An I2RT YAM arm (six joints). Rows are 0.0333 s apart.
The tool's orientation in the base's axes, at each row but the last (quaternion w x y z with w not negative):
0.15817, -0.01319, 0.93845, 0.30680
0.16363, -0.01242, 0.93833, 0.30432
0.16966, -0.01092, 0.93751, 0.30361
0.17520, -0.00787, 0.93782, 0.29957
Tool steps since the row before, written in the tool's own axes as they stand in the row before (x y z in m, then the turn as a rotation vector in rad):
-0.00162, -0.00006, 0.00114, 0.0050, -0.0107, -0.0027
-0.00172, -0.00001, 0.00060, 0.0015, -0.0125, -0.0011
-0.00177, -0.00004, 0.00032, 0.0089, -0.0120, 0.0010
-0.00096, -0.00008, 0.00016, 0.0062, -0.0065, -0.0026
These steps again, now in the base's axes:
0.00187, 0.00050, -0.00041, -0.0042, -0.0099, -0.0056
0.00181, 0.00021, 0.00008, -0.0002, -0.0107, -0.0067
0.00177, 0.00000, 0.00031, -0.0066, -0.0085, -0.0104
0.00096, -0.00006, 0.00015, -0.0059, -0.0062, -0.0037

